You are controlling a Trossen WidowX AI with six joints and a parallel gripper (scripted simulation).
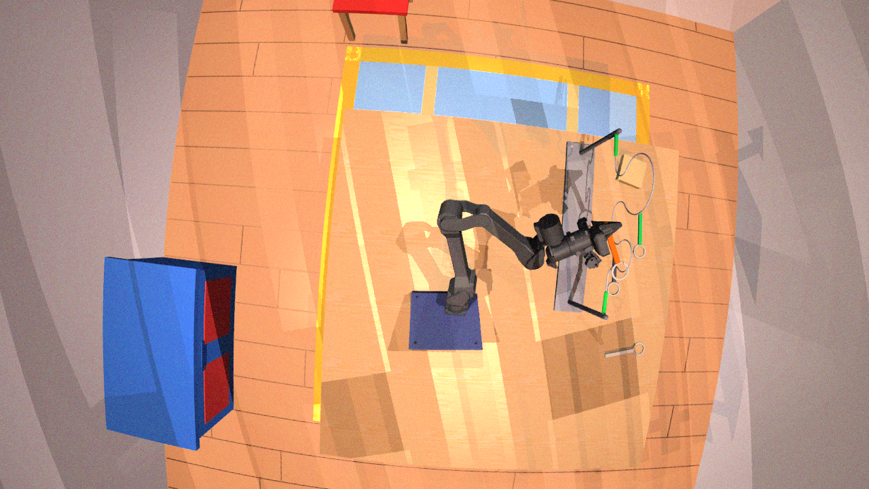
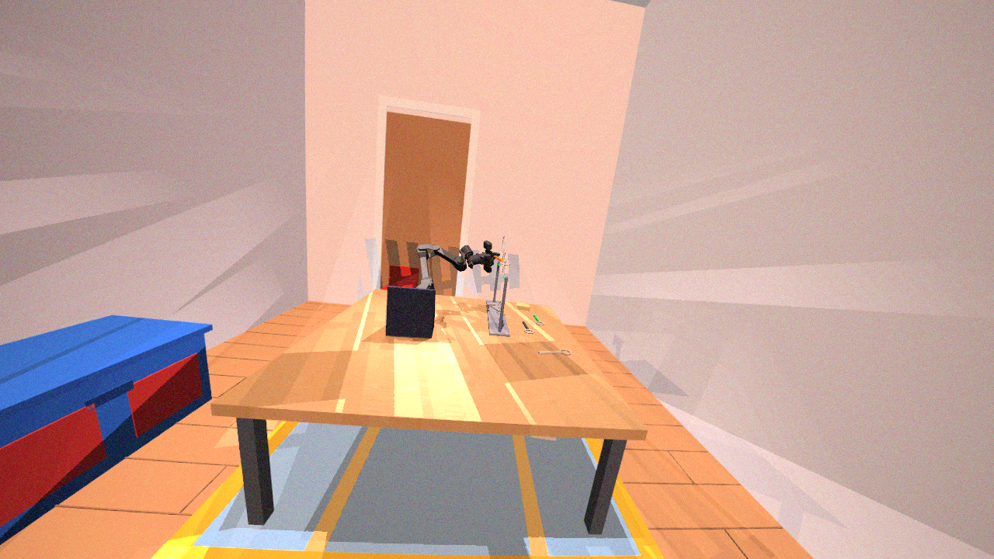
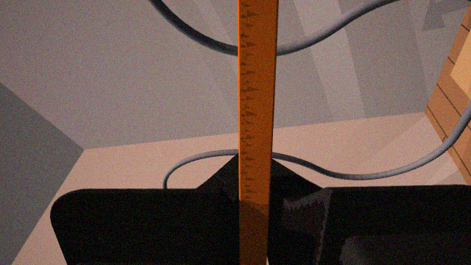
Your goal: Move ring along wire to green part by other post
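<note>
Now: the orange-handled ring 90 mm to the right of my gripper tip and 20 mm below it. The rest, counted from my gripper tip: tan block (230 mm ahead, 240 mm to the left, 380 mm below); then dark-handled ring (200 mm ahead, 160 mm to the right, 390 mm below); then green-handled ring (290 mm ahead, 10 mm to the right, 390 mm below).
</note>
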